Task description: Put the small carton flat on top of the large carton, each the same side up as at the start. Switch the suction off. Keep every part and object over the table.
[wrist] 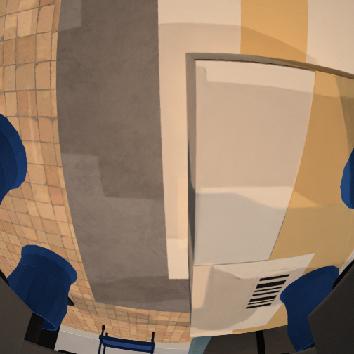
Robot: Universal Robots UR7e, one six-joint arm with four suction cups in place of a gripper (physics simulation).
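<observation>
The small carton (pixel 240 150), white with a yellow-tan band and a barcode label near its lower edge, fills the right of the wrist view, its printed face toward the camera. My suction gripper (pixel 312 300) has its two right-hand blue cups over this face and holds the carton; the two left-hand cups stand out past its left edge. The large carton (pixel 200 39), white with a yellow-tan stripe, lies beneath and shows past the small carton's upper and left edges. The small carton looks about parallel to it. Whether the two touch is hidden, as is most of the large carton.
The dark grey table top (pixel 115 100) runs along the left of the large carton and past its lower end. Tiled floor (pixel 30 165) shows beyond the table's left and lower edges. A blue-framed object (pixel 127 343) stands on the floor side at the bottom of the view.
</observation>
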